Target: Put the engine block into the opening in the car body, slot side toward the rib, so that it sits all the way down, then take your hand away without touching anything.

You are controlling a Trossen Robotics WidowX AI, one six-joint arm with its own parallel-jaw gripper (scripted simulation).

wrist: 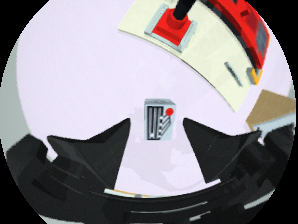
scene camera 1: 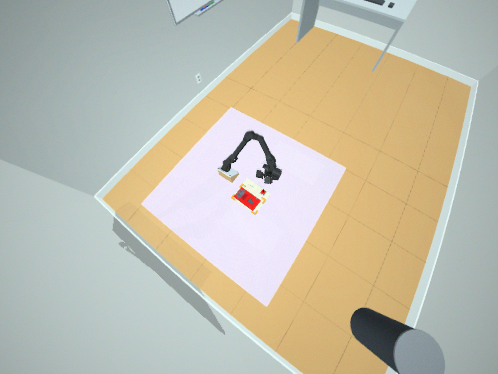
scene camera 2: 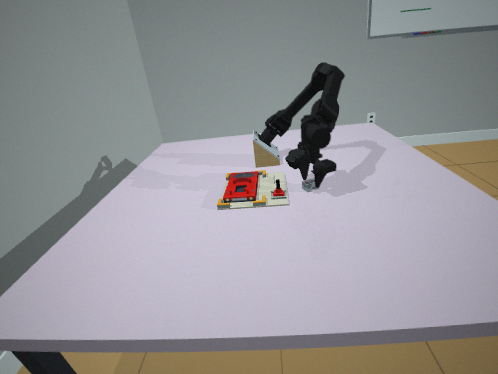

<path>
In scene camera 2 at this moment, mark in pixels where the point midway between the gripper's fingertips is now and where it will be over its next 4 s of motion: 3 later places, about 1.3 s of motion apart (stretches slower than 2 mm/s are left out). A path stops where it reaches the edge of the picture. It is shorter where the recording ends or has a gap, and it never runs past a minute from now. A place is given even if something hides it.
My gripper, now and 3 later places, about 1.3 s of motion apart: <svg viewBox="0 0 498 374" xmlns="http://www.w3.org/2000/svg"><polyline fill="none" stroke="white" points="310,183 310,166 293,156 255,171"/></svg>
</path>
